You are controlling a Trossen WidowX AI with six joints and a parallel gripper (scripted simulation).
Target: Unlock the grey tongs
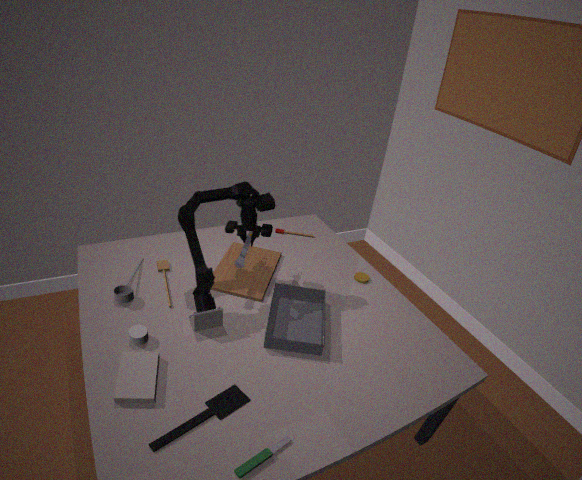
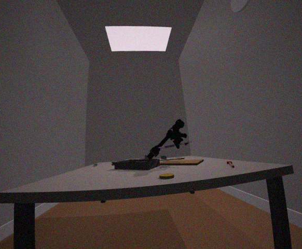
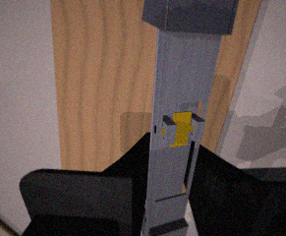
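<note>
Right now the yellow lock piece is 10 mm ahead of my gripper tip, 20 mm to the left of it and 40 mm above it. Also, from my gripper tip: wooden board: 10 mm behind, 120 mm below; then roasting tin: 90 mm ahead, 350 mm to the right, 100 mm below; then yellow disc: 490 mm ahead, 160 mm to the right, 120 mm below.
</note>
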